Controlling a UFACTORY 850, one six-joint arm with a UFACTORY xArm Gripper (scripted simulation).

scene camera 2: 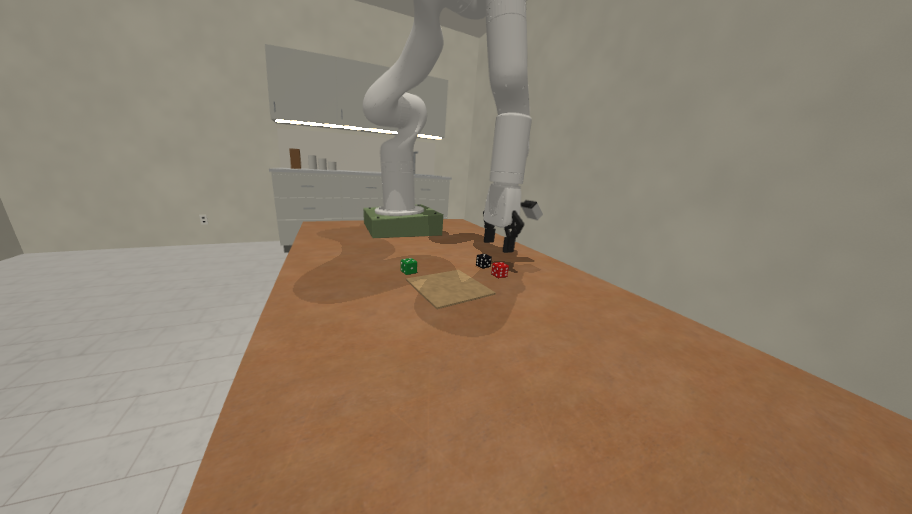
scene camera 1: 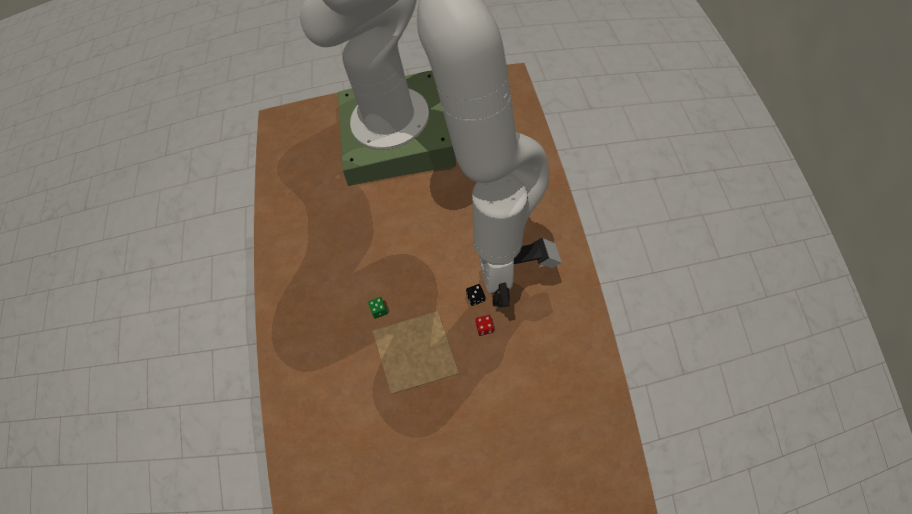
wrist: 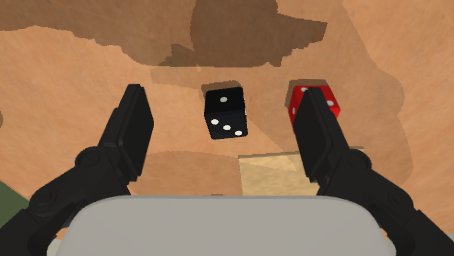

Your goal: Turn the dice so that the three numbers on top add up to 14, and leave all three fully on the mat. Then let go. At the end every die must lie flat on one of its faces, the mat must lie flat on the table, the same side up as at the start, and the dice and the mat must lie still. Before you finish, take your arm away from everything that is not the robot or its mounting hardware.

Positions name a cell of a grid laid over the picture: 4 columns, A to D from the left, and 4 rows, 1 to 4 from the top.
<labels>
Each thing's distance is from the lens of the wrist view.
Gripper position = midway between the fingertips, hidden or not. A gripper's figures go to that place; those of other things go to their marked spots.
my gripper (wrist: B2): 0.13 m
black die (wrist: B2): 0.16 m
tan mat (wrist: C3): 0.29 m
The marked spots on the black die and the tan mat are 0.15 m apart.
</labels>
